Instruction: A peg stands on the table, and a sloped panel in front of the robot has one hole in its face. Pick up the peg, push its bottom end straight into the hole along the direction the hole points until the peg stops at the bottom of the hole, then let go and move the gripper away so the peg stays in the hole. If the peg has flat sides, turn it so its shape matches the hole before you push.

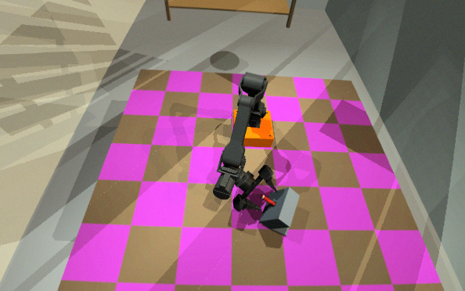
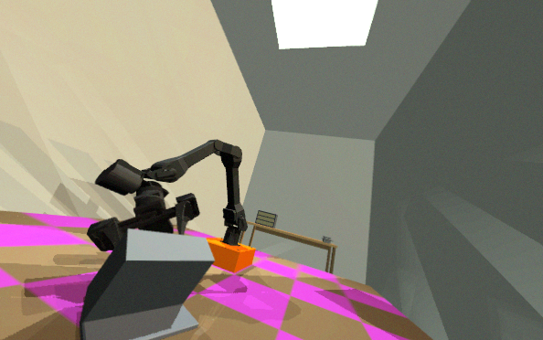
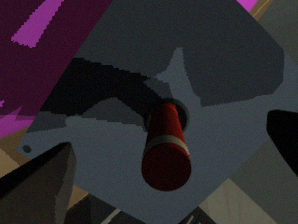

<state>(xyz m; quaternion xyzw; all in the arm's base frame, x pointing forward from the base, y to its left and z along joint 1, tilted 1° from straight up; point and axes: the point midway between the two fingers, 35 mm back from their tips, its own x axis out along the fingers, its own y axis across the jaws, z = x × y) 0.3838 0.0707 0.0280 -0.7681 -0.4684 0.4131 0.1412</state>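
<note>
The round red peg lies 10 mm to the right of my gripper tip. Also, from my gripper tip: grey sloped panel 40 mm to the left, 20 mm below, 10 mm ahead.
</note>
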